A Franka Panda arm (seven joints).
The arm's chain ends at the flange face. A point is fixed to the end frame.
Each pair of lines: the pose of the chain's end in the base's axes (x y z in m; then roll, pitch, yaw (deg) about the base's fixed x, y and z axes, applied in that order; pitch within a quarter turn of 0, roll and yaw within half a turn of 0), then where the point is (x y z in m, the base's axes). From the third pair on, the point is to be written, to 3 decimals.
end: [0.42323, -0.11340, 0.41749, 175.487, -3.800, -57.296]
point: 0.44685 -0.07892 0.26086
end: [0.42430, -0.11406, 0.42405, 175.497, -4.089, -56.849]
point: 0.44810 -0.08004 0.26734
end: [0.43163, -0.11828, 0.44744, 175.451, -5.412, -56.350]
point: 0.457 -0.087 0.290
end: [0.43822, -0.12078, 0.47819, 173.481, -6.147, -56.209]
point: 0.460 -0.094 0.320
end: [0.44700, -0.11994, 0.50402, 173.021, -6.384, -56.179]
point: 0.468 -0.095 0.345
